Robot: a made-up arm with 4 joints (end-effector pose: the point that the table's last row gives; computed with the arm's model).
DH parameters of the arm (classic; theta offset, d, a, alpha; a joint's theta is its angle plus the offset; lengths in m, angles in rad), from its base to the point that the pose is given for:
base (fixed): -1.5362 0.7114 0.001 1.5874
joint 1: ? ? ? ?
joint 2: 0.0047 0 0.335 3.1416
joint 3: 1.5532 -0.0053 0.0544 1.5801
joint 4: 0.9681 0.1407 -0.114 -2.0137
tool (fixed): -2.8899 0.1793 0 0
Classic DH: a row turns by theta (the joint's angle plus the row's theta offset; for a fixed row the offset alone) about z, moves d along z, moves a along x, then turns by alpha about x.
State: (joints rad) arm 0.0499 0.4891 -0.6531 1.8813
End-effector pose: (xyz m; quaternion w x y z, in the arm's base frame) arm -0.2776 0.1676 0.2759 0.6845 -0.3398 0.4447 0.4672
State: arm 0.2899 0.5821 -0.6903 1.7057
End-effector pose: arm -0.3275 0.0823 0.2911 0.6330 -0.3425 0.4985 0.4832
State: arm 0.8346 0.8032 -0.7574 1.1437
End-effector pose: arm -0.4078 -0.0305 0.4243 0.5852 -0.2545 0.5819 0.5042
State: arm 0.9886 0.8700 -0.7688 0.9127
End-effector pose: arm -0.4187 -0.0356 0.4822 0.5993 -0.2050 0.5789 0.5136
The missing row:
joint 1: -1.5702 0.116 -0.0055 1.6054
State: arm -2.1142 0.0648 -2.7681 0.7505
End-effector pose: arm -0.0753 0.1322 0.9567 0.3170 -0.6113 0.1901 -0.6998
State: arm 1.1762 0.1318 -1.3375 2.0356
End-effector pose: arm -0.1870 -0.3760 0.3543 0.3547 -0.5687 0.7394 0.0641
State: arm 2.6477 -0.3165 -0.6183 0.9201
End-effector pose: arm -0.0810 -0.3151 0.9424 0.1965 0.7464 -0.5658 -0.2902
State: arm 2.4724 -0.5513 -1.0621 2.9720
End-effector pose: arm 0.2469 -0.2989 1.0628 0.2231 0.8337 -0.0416 0.5034
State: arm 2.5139 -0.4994 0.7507 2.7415
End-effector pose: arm 0.1882 -0.1028 0.7432 0.0706 0.8550 0.4899 -0.1548
